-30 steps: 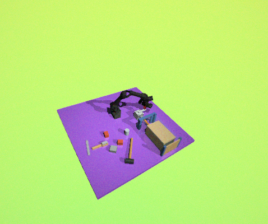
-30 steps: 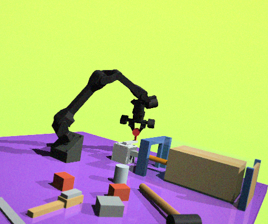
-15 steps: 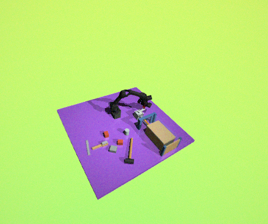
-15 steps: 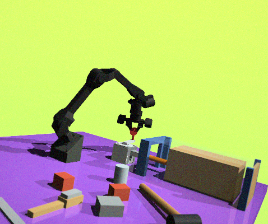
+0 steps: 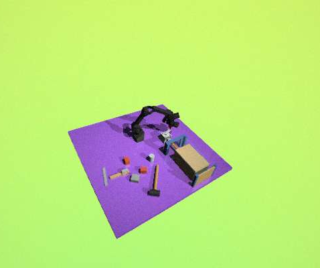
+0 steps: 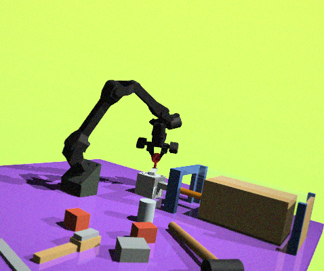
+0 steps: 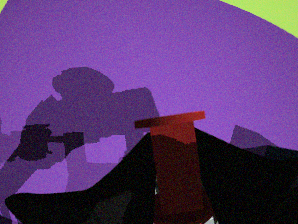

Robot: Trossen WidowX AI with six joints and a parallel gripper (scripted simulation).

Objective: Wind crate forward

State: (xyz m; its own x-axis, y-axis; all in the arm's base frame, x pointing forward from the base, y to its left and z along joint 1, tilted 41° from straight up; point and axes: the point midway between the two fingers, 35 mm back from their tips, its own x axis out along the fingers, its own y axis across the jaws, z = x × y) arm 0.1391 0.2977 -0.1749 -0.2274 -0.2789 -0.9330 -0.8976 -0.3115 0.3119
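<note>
The winch handle lies 50 mm to the right of my gripper tip, 30 mm below it and 20 mm ahead of it. From my gripper tip the other things lie so: red knob (10 mm to the right, 10 mm ahead); then grey winch (110 mm to the right, 100 mm below, 40 mm ahead); then grey block (650 mm to the right, 350 mm ahead, 120 mm below).
</note>
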